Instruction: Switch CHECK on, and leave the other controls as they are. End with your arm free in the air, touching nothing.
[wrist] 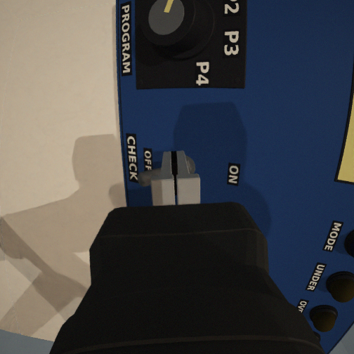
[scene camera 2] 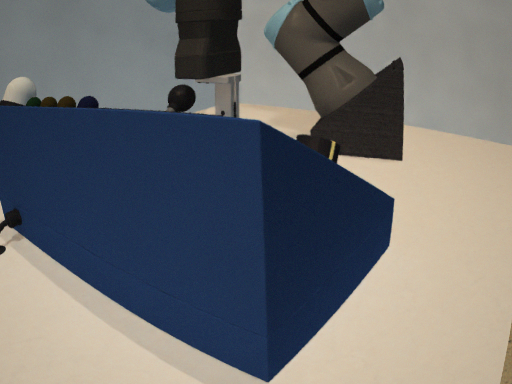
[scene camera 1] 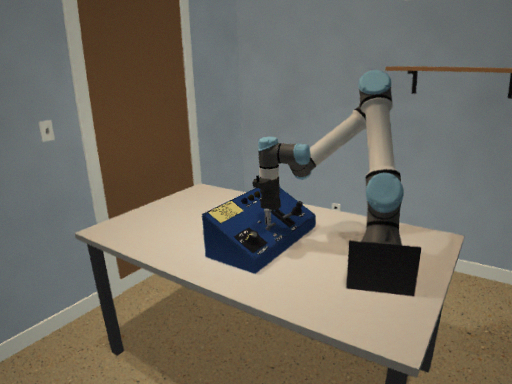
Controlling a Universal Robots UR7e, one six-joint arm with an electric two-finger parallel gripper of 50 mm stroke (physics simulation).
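Where they show: gripper, between the fingertips: (scene camera 1: 268, 224); arm's base, origin of its link: (scene camera 2: 349, 96) (scene camera 1: 380, 251).
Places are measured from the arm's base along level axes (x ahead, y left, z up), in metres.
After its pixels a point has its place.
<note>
The blue console (scene camera 1: 222, 243) @[x 0.540, y 0.229, z -0.006 m] (scene camera 2: 150, 200) @[x 0.638, y 0.136, z 0.034 m] (wrist: 295, 100) stands on the table. In the wrist view the grey CHECK toggle lever (wrist: 145, 178) leans toward the OFF label (wrist: 147, 160), away from the ON label (wrist: 233, 174); its round base shows just beyond the fingers. My gripper (scene camera 1: 268, 226) @[x 0.448, y 0.049, z 0.028 m] (wrist: 173, 164) is shut and empty. It points down low over the panel, its fingertips over the middle of the lever, which they partly hide. Whether they touch the lever cannot be told. In scene camera 2 the fingertips are hidden behind the console's top edge.
The PROGRAM knob (wrist: 166, 16) (scene camera 1: 251, 236) @[x 0.439, y 0.178, z 0.028 m] (scene camera 2: 320, 145) @[x 0.461, y 0.171, z 0.032 m] is beside the toggle. A black ball-ended lever (scene camera 2: 181, 98) @[x 0.402, y -0.067, z 0.053 m] (scene camera 1: 298, 207) @[x 0.380, y -0.080, z 0.070 m] rises from the panel. Dark lamps (wrist: 341, 286) and a yellow note (scene camera 1: 225, 212) @[x 0.598, y 0.132, z 0.077 m] (wrist: 346, 150) are farther up. The table (scene camera 1: 165, 250) @[x 0.825, y 0.277, z -0.095 m] surrounds the console.
</note>
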